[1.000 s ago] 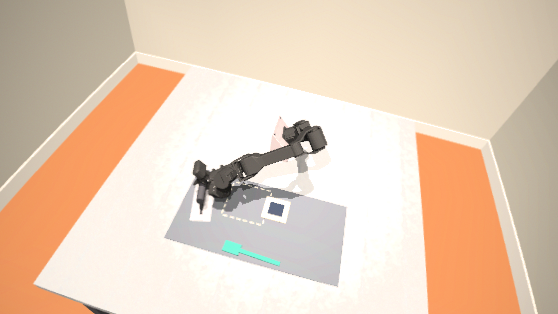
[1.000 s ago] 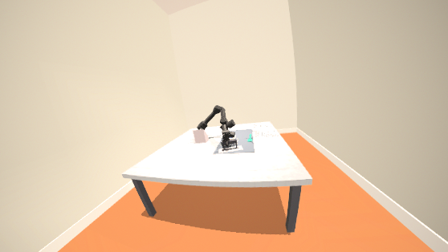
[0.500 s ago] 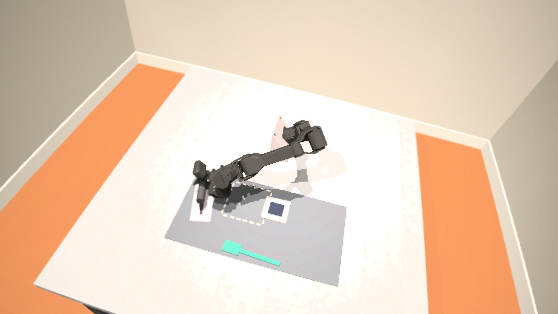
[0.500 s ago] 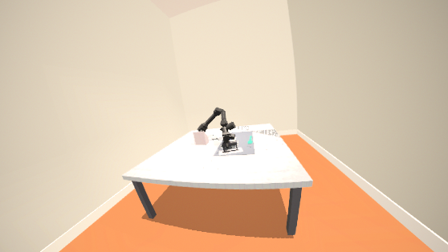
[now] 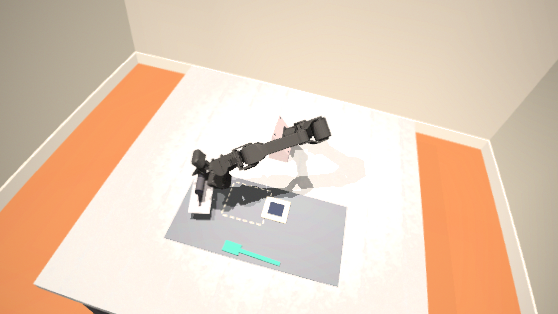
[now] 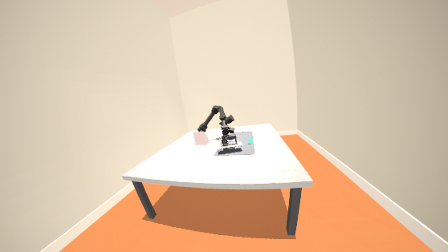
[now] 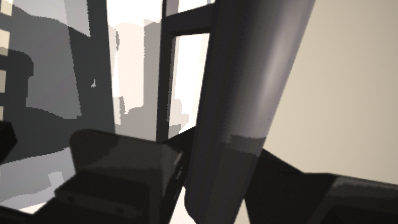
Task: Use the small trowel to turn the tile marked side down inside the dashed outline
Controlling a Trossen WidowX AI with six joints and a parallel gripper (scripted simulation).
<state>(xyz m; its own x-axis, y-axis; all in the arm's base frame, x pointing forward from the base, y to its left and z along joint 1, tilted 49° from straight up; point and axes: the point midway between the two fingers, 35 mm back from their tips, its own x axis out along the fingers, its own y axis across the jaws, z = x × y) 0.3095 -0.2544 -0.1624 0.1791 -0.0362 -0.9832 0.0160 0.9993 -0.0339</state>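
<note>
The white tile lies 10 mm ahead of my gripper tip, 320 mm to the left of it and 100 mm below it. From my gripper tip the other things lie so: teal trowel (210 mm ahead, 230 mm to the left, 100 mm below); then grey mat (80 mm ahead, 270 mm to the left, 130 mm below).
</note>
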